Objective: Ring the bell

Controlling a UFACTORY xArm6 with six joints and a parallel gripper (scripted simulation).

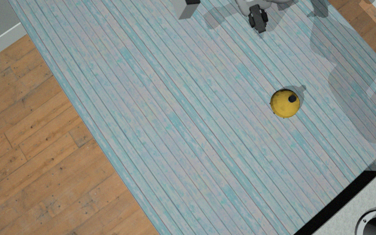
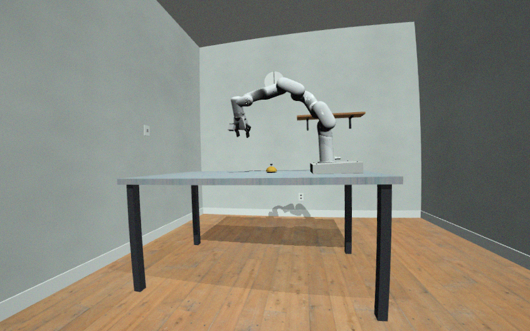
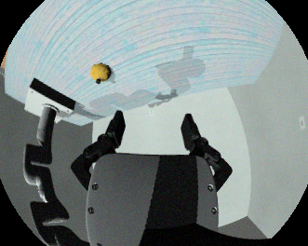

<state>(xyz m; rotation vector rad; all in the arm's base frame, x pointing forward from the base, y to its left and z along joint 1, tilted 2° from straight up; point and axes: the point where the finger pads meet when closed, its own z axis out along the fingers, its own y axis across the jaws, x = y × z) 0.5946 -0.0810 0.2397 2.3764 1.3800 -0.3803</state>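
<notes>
My gripper is now 230 mm above the black button, 210 mm past it and 30 mm to the left of it. Also, from my hand: yellow bell (240 mm below, 210 mm behind, 30 mm to the right).
</notes>
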